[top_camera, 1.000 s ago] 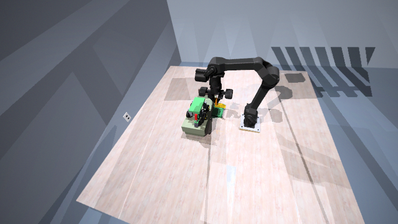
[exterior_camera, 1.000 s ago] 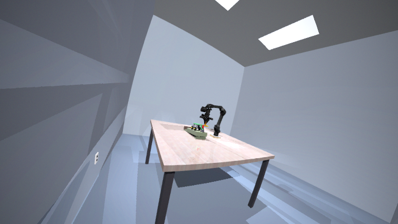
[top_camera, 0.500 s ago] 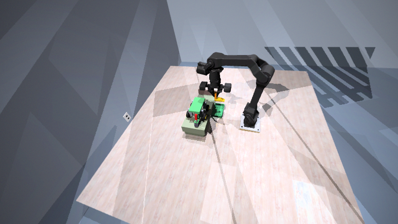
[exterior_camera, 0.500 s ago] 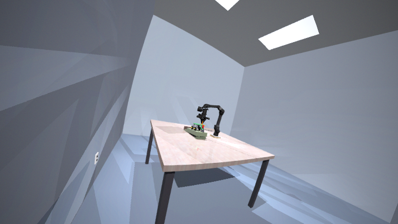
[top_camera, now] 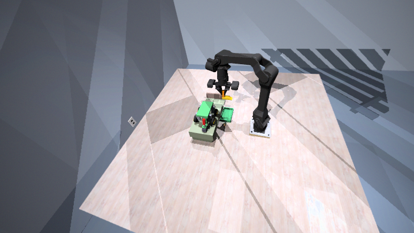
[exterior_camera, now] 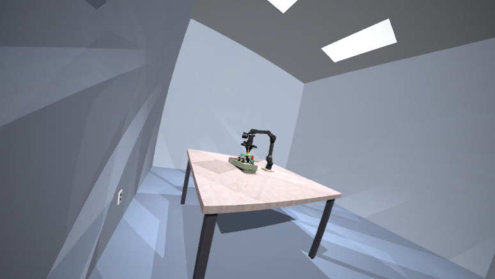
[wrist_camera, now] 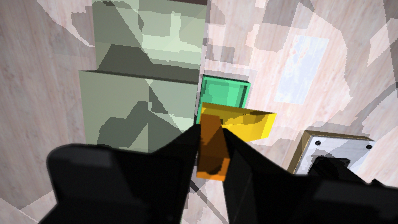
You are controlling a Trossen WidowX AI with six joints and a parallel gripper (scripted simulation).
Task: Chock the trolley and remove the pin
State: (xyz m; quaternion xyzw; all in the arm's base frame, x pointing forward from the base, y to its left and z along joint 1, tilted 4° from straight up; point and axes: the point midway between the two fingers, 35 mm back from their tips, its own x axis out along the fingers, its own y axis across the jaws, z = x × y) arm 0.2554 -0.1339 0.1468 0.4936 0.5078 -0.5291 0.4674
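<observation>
The yellow chock lies 2 cm behind my gripper tip and 1 cm below it. The rest, counted from my gripper tip: trolley 14 cm to the left, 9 cm ahead, 4 cm below; grey-green ramp 13 cm to the left, 11 cm below, 9 cm ahead; green tray 16 cm below, 4 cm to the left, 3 cm behind.
</observation>
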